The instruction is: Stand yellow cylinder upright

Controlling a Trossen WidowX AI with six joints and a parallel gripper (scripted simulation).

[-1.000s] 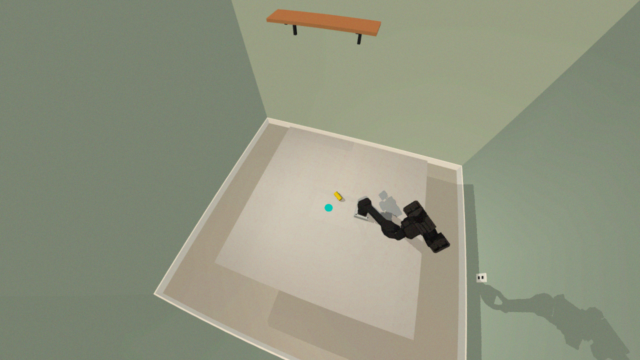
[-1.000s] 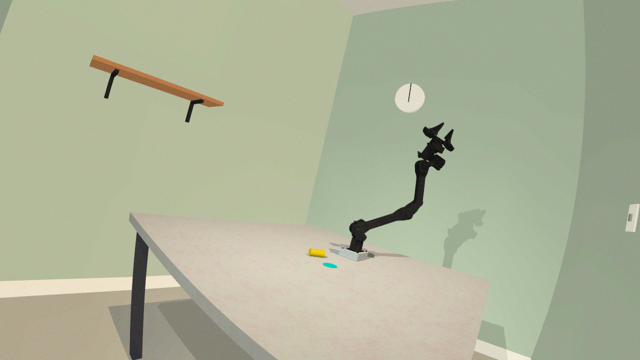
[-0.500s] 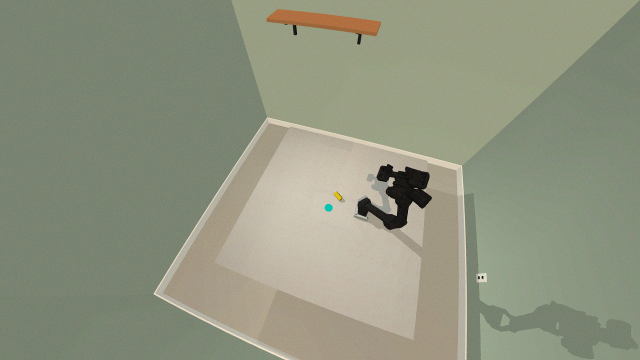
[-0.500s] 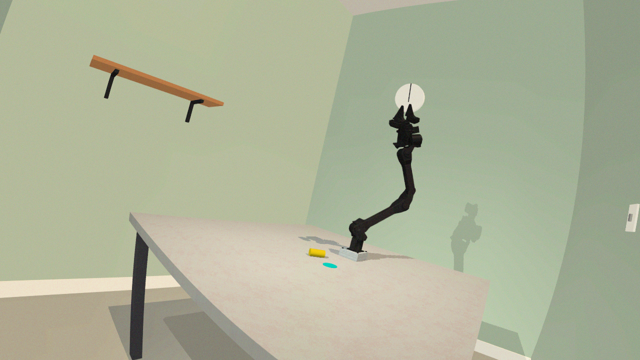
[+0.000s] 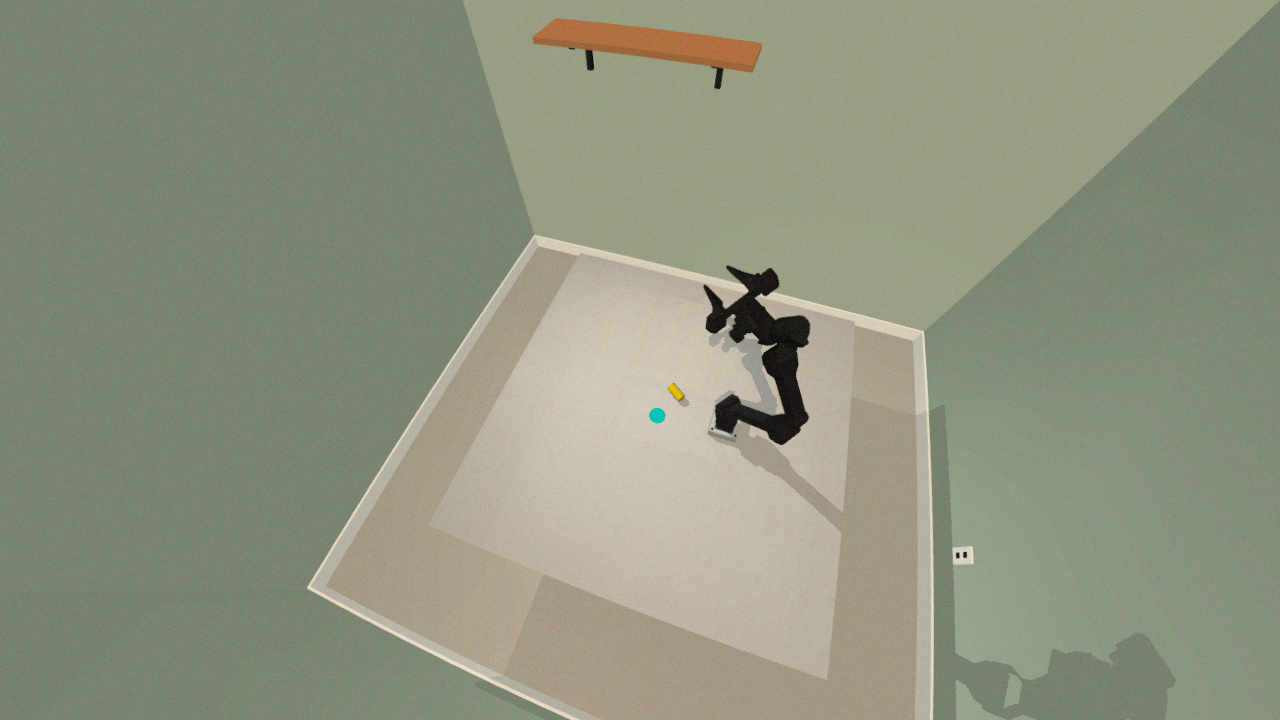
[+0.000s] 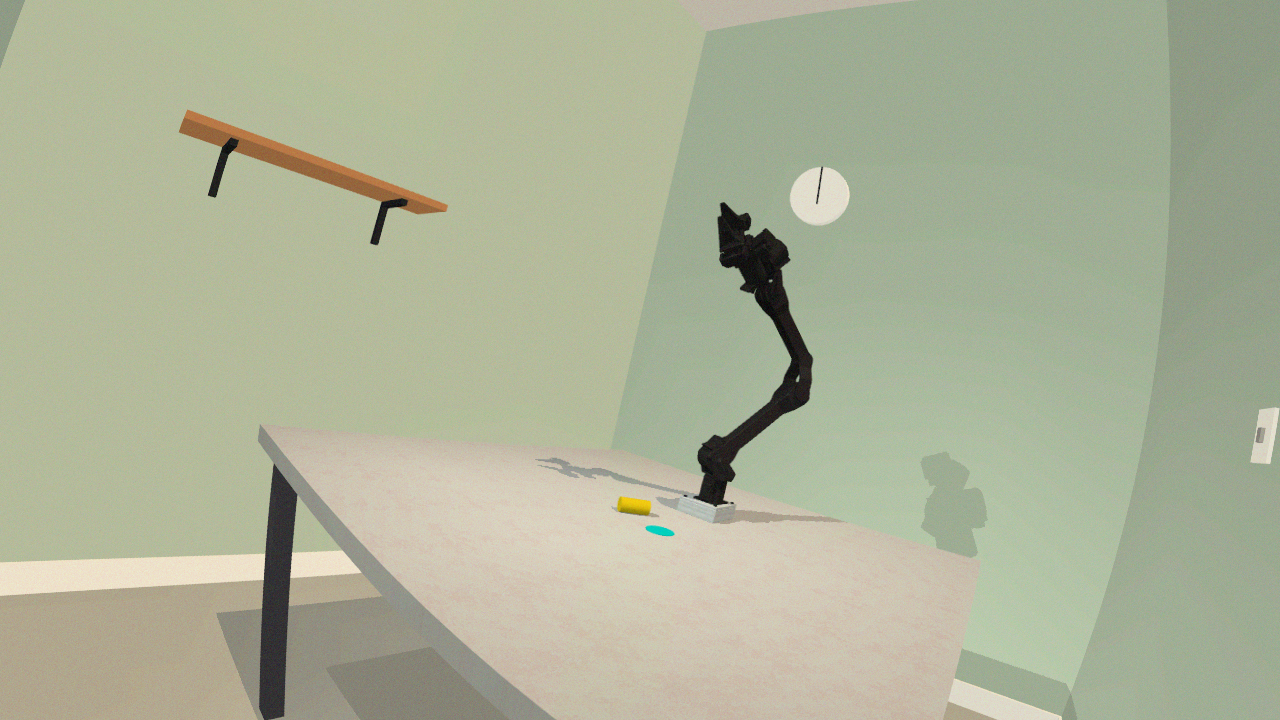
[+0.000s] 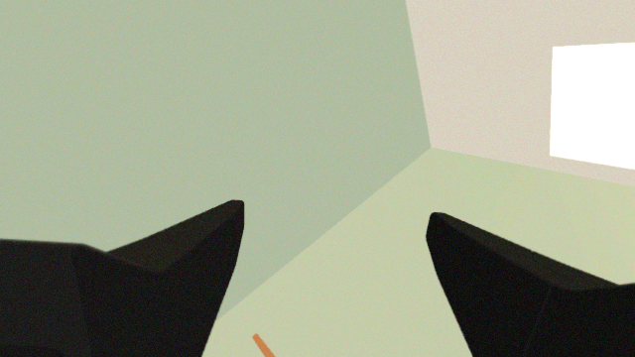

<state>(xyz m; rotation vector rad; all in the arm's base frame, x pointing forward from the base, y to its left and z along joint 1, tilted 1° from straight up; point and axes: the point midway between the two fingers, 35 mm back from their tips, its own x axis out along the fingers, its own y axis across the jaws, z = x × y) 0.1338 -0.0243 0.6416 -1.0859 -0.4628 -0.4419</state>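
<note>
Now: gripper tip 40 mm short of the yellow cylinder, 20 mm to the left of it and 680 mm above it. The rest, counted from my gripper tip: cyan circle (80 mm ahead, 80 mm to the left, 700 mm below).
</note>
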